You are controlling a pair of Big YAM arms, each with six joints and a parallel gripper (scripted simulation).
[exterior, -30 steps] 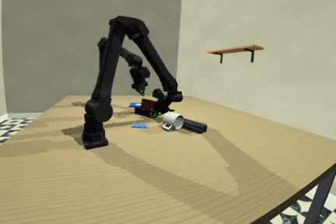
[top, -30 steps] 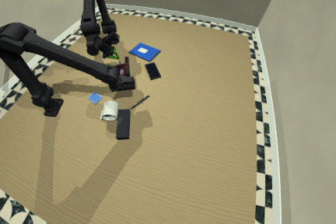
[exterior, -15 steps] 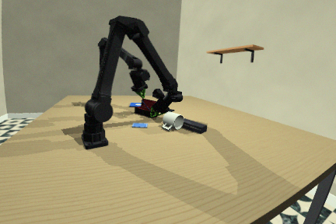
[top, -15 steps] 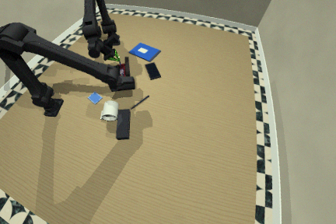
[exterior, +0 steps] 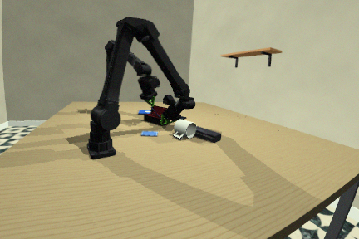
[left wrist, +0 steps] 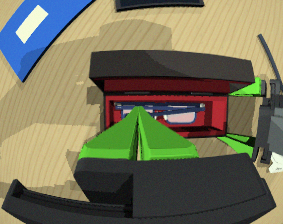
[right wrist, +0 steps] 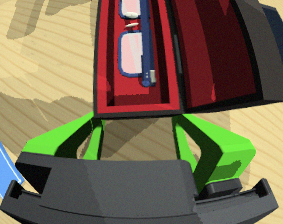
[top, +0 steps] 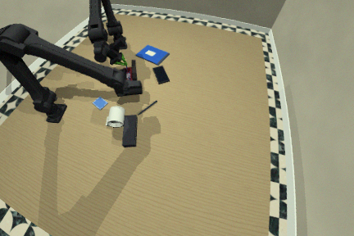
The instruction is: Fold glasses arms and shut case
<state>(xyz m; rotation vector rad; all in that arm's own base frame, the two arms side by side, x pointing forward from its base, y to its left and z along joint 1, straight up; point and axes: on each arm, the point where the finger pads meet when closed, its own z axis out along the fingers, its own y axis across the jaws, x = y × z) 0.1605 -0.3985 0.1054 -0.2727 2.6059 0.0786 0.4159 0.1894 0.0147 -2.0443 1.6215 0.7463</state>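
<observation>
My left hand is 60 mm above the glasses case, 40 mm short of it and 20 mm to the left of it.
</observation>
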